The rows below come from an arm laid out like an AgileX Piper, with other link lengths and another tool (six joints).
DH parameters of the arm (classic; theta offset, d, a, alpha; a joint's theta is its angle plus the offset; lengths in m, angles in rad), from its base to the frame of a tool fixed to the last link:
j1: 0 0.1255 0 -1.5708
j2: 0.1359 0 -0.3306 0
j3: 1.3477 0 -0.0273 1.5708
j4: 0 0.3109 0 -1.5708
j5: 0 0 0 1.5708
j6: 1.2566 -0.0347 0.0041 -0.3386
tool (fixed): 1.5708 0.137 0 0
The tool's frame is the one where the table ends.
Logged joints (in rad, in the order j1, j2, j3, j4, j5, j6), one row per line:
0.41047 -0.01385 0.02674 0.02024 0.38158 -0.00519
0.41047 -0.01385 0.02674 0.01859 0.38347 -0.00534
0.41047 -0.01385 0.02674 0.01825 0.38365 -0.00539
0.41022 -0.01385 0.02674 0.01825 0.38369 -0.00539
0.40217 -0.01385 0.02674 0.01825 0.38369 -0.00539
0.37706 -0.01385 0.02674 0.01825 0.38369 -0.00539
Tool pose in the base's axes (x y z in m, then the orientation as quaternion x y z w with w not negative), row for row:
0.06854 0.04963 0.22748 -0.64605 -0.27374 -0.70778 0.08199
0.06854 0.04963 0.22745 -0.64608 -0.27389 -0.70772 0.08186
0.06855 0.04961 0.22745 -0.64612 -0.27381 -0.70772 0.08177
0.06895 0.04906 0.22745 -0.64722 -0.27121 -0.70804 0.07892
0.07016 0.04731 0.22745 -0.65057 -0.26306 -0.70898 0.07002
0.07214 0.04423 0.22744 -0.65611 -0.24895 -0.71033 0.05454
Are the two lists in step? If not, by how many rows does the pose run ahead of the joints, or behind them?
The pose runs 1 row ahead of the joints: the pose in row i belongs to the joints in row i + 1.
